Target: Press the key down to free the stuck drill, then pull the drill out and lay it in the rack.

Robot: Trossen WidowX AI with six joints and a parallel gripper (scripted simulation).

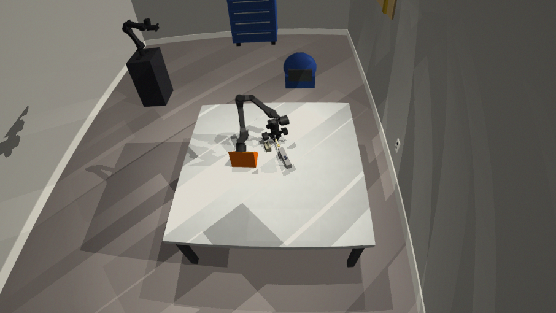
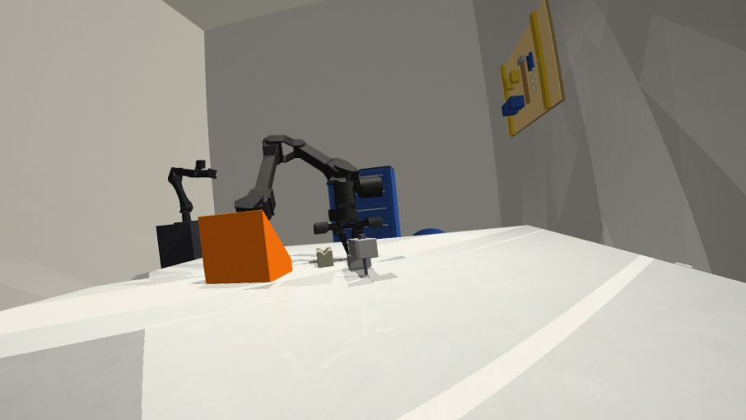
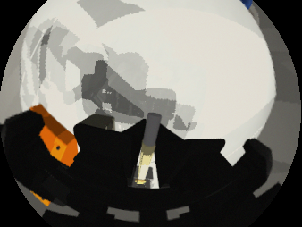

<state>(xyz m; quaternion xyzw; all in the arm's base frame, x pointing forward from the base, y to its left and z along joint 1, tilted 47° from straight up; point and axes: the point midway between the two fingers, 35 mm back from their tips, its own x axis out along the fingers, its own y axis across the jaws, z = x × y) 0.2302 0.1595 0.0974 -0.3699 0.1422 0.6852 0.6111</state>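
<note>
My gripper tip is 6 cm past the rack, 6 cm to the left of it and 1 cm below it. Also, from my gripper tip: blue drill (8 cm ahead, 22 cm to the right, 5 cm above).
</note>
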